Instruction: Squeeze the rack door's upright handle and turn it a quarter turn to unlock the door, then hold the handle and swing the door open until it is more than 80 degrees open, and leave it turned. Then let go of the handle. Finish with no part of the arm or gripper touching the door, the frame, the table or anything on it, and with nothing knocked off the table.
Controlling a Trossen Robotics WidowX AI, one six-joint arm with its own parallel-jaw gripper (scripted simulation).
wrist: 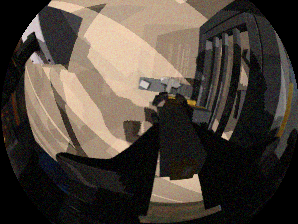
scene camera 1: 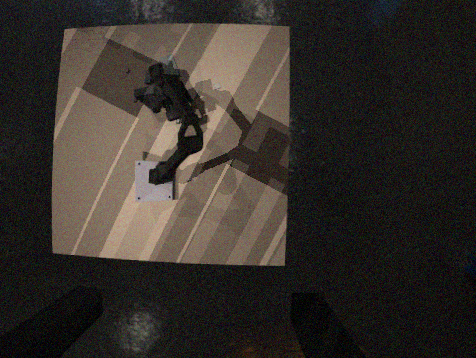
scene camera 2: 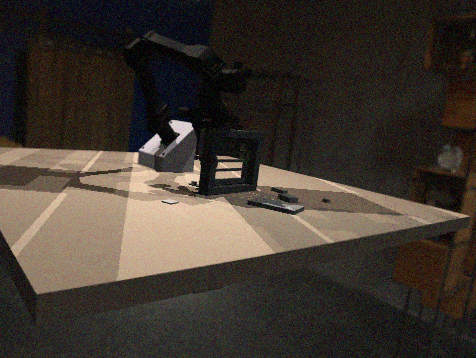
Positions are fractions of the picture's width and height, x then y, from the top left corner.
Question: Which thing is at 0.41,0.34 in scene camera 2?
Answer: My gripper.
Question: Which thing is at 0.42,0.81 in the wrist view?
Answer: My gripper.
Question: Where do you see a dark rack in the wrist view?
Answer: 0.90,0.54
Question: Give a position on a dark rack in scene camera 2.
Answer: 0.45,0.38
